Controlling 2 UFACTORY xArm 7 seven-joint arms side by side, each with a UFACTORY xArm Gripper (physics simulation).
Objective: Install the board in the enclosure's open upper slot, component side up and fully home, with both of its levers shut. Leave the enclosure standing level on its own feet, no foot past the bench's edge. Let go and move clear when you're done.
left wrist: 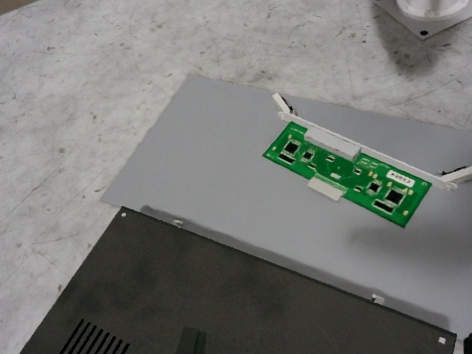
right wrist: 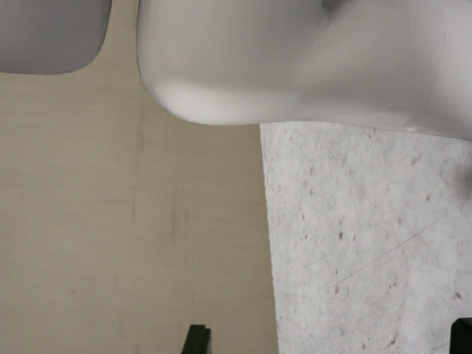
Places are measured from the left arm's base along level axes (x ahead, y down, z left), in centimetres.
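Where they show: right arm's base, origin of its link: (left wrist: 431,0).
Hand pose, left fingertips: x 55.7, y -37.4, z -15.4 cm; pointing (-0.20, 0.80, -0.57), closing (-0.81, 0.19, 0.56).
Note:
Things, the pixels of their top centre, and the offset from my left fingertips. "spot": a spot on its surface instead. Level surfaces: height alone.
- green board, a spot on its surface: (left wrist: 345,175) spot: dx -23.5, dy +36.8, dz -23.7 cm
- grey mat, height of its surface: dy +37.2 cm
- dark enclosure, a spot on its surface: (left wrist: 240,290) spot: dx -1.2, dy +32.5, dz -17.4 cm
- plate, a spot on its surface: (left wrist: 422,22) spot: dx -56.6, dy +37.3, dz -40.1 cm
- pale bench, height of its surface: dy +37.4 cm
The green board (left wrist: 345,175) lies component side up on the grey mat (left wrist: 165,145) in the left wrist view, with a white front strip along its far edge. Its two white levers (left wrist: 282,103) (left wrist: 457,175) stand swung outward at the strip's ends. The dark enclosure (left wrist: 240,290) fills the lower part of that view, top panel up; its slots and feet are hidden. My left gripper (left wrist: 331,342) is open above the enclosure's top, apart from the board. My right gripper (right wrist: 329,337) is open over the bench's edge, away from board and enclosure.
A white round robot base on a plate (left wrist: 422,22) stands at the upper right of the left wrist view. In the right wrist view, a large pale arm part (right wrist: 280,65) crosses the top, and the pale bench (right wrist: 360,225) ends beside the tan floor (right wrist: 125,210).

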